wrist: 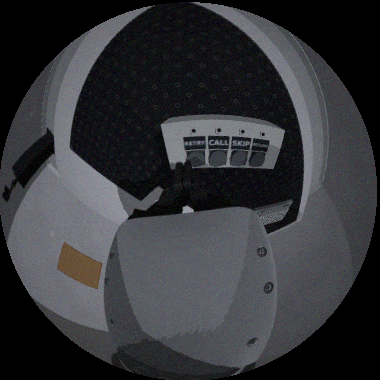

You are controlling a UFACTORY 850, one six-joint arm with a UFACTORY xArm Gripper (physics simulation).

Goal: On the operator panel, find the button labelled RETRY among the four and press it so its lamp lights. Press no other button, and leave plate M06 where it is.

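Note:
The pale operator panel (174,142) stands on the dark dotted mat, with four round dark buttons in a row under labels. The RETRY button (198,159) is leftmost, then the CALL button (218,158), the SKIP button (238,158) and the RESUME button (257,159). The small RETRY lamp (193,131) looks dark. My gripper (185,171) is shut and empty. Its black tips overlap the lower left edge of the RETRY button in the view; contact cannot be told. A pale plate with small wells (272,215) shows partly at lower right; its label is not readable.
The dark mat (150,75) has a pale border. An orange rectangle (80,265) lies on the pale surface at lower left. A black object (32,159) is at the far left. A pale angular piece (150,200) lies left of the gripper. The grey gripper housing hides the lower middle.

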